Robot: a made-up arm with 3 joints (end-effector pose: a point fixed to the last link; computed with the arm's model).
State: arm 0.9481 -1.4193 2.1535
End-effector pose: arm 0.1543 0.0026 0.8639 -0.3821 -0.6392 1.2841
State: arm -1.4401 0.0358 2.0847
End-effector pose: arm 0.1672 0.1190 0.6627 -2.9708 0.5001 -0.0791
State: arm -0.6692 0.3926 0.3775
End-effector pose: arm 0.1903 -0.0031 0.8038 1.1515 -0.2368 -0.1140
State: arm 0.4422 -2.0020 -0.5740
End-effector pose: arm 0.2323 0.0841 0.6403 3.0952 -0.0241 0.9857
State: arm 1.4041 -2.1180 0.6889
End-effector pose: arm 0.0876 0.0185 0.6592 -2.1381 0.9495 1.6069
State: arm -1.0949 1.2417 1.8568
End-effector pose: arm 0.0976 0.1442 0.6937 -2.6658 0.3484 0.8726
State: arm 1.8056 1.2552 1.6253
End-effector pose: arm 0.1198 -0.0997 0.7957 0.4177 -0.1689 -0.8089
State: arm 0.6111 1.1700 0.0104
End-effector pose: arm 0.2259 0.0651 0.7689 0.1725 0.2952 0.2014
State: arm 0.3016 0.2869 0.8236
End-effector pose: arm 0.1819 -0.0042 0.7881 0.5203 -0.3076 -0.0631
